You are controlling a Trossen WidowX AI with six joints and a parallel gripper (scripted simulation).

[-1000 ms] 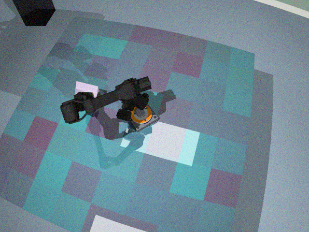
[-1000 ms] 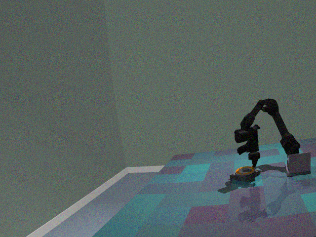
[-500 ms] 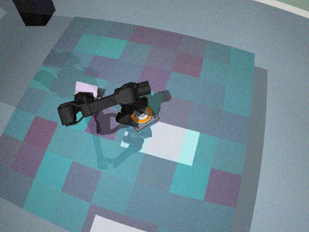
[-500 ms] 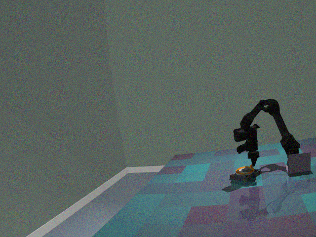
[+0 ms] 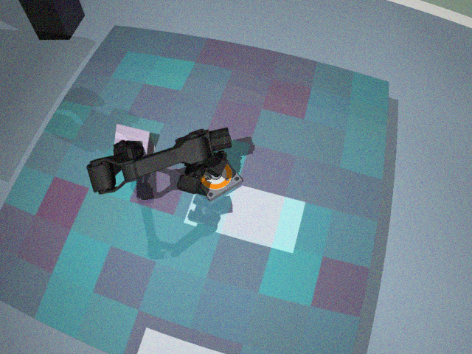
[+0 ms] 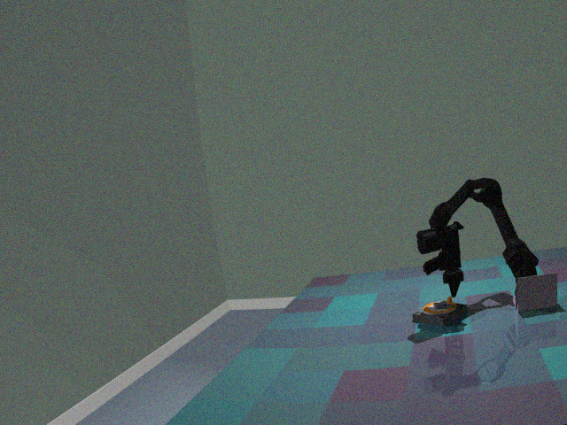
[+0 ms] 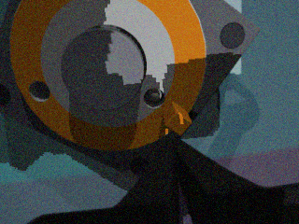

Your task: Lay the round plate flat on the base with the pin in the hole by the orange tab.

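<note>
Now: gripper tip 50 mm short of the square grey base, 20 mm to the right of it and 20 mm above it.
</note>
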